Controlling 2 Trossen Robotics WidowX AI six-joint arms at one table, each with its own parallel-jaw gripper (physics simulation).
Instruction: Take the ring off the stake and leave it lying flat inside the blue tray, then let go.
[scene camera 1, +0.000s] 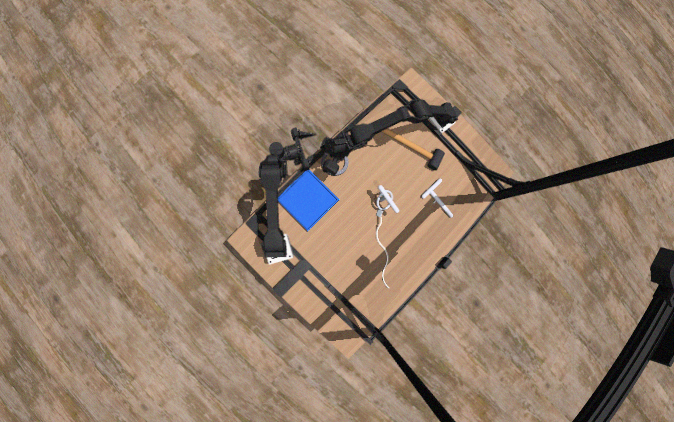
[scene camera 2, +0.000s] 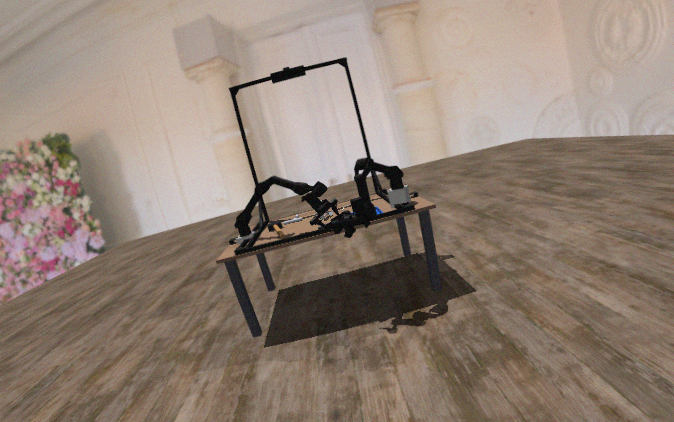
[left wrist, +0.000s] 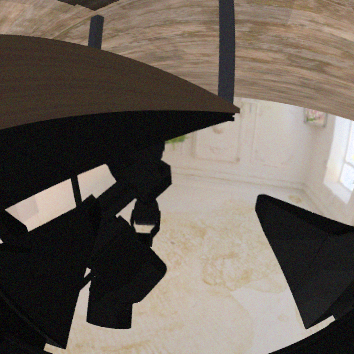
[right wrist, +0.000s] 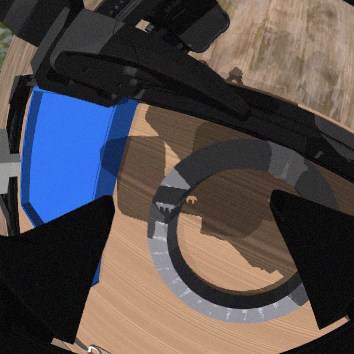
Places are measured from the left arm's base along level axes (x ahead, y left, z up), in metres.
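Pixels of known places: left gripper, fingertip midpoint: (scene camera 1: 319, 143) (scene camera 2: 327, 223) (left wrist: 180, 205) (right wrist: 323, 39); right gripper, fingertip midpoint: (right wrist: 193, 201); left arm's base, origin of the base link: (scene camera 1: 277, 249) (scene camera 2: 397, 188); right arm's base, origin of the base link: (scene camera 1: 442, 119) (scene camera 2: 245, 234).
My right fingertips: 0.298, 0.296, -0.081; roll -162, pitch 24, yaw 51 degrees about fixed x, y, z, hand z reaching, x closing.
Observation:
Ahead of a thing's pixels: the offset from my right fingertips to its top centre, as dx, dy, dz. "pt": to the spot under its first point.
A large grey ring @(pt +0.082, -0.024, -0.005) (scene camera 1: 346, 164) (right wrist: 160, 250) lies beside the blue tray @(-0.123, -0.127, +0.002) (scene camera 1: 308, 200) (right wrist: 70, 150), outside it; no stake shows inside it. A small pale ring @(pt +0.157, -0.222, +0.034) (scene camera 1: 377, 201) with a white cord is at a white T-shaped stake @(+0.195, -0.228, +0.087) (scene camera 1: 389, 198) near the table's middle. Whether the small ring goes round the stake is too small to tell. The tray is empty. My right gripper (right wrist: 193, 201) is open and empty over the grey ring; one finger overlaps the ring's band in the right wrist view. My left gripper (scene camera 1: 310, 150) (left wrist: 180, 205) is open and empty at the table's edge beyond the tray.
A second white T-shaped piece @(+0.467, -0.301, -0.001) (scene camera 1: 442, 204) lies to the right of the stake. A hammer @(+0.396, -0.009, +0.030) (scene camera 1: 410, 143) lies below the right arm in scene camera 1. The white cord @(pt +0.142, -0.459, -0.015) (scene camera 1: 386, 255) trails from the small ring. Black frame bars run along the table's edges.

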